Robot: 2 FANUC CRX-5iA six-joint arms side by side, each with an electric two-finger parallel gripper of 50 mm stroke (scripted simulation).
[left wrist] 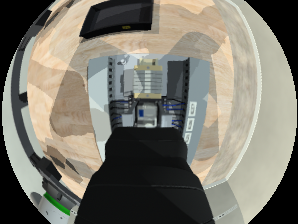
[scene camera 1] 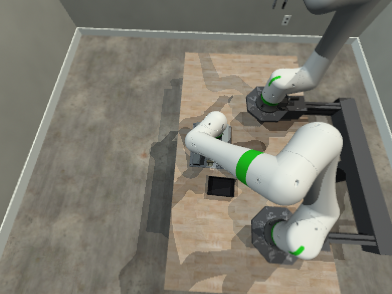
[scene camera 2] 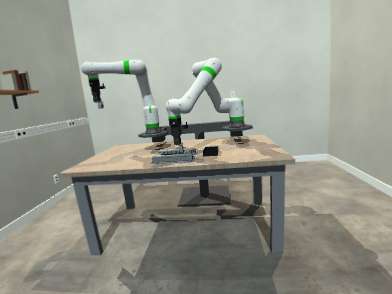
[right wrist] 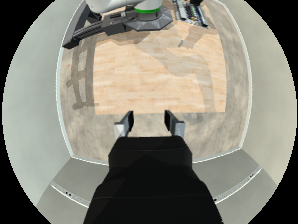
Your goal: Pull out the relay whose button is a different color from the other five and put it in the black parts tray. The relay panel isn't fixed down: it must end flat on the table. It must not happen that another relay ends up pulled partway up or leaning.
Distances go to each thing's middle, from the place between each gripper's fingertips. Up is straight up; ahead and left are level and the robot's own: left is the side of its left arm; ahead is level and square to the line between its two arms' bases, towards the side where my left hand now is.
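There's the relay panel (left wrist: 110, 86), and it's 40 mm below my left hand and 60 mm to the right of it. Going by its middle, the relay panel is nearer to my left hand than to my right hand.
My right hand is 340 mm short of the relay panel, 730 mm to the right of it and 420 mm above it.
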